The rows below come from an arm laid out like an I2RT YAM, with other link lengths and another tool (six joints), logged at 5 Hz.
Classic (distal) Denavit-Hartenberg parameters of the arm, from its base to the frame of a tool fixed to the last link. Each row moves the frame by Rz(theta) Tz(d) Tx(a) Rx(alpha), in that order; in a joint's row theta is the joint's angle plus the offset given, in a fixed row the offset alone. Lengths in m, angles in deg.
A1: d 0.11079; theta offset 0; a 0.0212; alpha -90
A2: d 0; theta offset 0; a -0.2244; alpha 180
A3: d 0; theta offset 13.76; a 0.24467; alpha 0
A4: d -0.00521; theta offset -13.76; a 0.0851; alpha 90
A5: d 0.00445; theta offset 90; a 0; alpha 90
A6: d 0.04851; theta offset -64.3; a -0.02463; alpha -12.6
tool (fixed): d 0.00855; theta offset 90; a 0; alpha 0
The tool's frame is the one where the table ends.
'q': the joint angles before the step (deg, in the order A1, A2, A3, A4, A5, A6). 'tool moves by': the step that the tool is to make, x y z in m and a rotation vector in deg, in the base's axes. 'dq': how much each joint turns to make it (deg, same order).
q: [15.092, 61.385, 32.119, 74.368, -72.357, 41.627]
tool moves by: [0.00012, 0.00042, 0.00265, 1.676, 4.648, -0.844]
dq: [-0.001, 0.002, -0.001, 0.026, 2.600, 4.308]
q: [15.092, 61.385, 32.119, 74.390, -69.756, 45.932]
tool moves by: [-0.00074, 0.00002, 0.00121, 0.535, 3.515, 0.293]
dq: [0.001, -0.001, -0.001, -0.023, 0.808, 3.453]
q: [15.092, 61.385, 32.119, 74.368, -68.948, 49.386]
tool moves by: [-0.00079, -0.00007, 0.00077, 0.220, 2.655, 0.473]
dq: [0.001, 0.002, -0.001, 0.003, 0.307, 2.689]
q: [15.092, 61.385, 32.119, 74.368, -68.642, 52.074]
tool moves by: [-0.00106, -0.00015, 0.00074, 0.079, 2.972, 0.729]
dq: [0.001, -0.002, 0.000, -0.004, 0.088, 3.057]
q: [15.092, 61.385, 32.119, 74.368, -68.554, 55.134]
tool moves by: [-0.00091, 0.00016, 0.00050, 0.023, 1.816, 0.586]
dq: [0.087, 0.000, -0.001, 0.046, 0.000, 1.925]
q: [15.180, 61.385, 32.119, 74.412, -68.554, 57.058]
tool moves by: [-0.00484, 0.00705, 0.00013, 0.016, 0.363, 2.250]
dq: [2.163, 0.001, -0.001, 0.026, 0.021, 0.395]
